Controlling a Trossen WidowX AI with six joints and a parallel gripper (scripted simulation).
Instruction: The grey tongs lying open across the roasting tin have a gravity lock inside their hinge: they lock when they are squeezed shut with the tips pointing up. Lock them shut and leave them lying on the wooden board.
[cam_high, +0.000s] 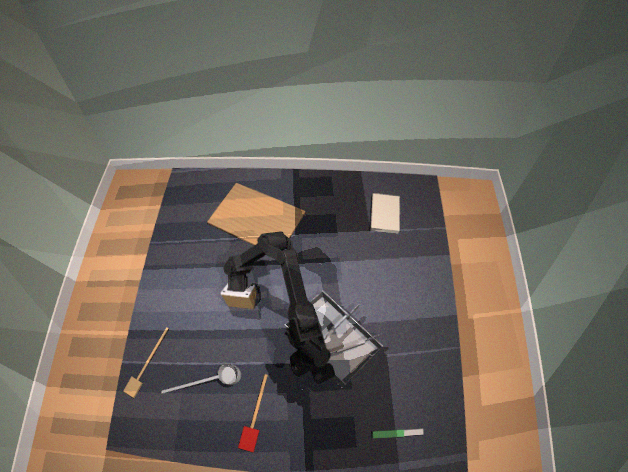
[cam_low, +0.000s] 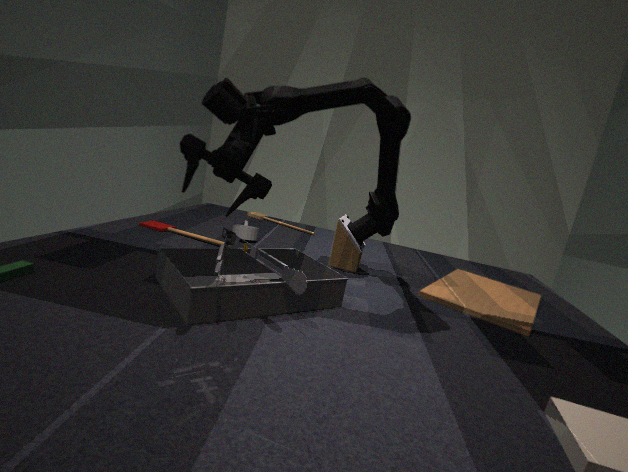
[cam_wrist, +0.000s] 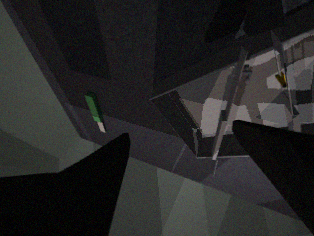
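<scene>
The roasting tin lies 1 cm ahead of my gripper tip, 12 cm to the left of it and 12 cm below it. The rest, counted from my gripper tip: beige block (22 cm ahead, 69 cm to the left, 13 cm below); red spatula (25 cm behind, 20 cm to the right, 14 cm below); wooden board (34 cm behind, 64 cm to the left, 14 cm below).
</scene>
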